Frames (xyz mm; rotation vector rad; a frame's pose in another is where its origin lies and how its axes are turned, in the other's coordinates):
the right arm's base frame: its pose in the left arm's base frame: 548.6 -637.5 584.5 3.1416 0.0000 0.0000
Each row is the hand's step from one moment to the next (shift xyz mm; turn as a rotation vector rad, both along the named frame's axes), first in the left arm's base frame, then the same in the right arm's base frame.
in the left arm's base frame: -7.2 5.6 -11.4 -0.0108 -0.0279 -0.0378
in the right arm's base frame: -7.2 -5.6 11.4 -0.0108 0.0279 0.0378
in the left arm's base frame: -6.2 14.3 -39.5 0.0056 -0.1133 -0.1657
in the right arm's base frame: -6.2 -14.3 39.5 0.0056 0.1133 0.1657
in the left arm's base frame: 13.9 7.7 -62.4 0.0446 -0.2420 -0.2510
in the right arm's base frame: 13.9 -7.7 62.4 0.0446 0.2420 0.2510
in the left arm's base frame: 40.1 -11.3 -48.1 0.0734 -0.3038 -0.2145
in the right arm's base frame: 40.1 11.3 48.1 0.0734 0.3038 0.2145
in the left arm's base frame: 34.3 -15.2 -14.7 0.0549 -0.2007 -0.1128
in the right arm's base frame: 34.3 15.2 14.7 0.0549 0.2007 0.1128
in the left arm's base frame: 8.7 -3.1 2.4 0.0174 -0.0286 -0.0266
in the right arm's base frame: 8.7 3.1 -2.4 0.0174 0.0286 0.0266
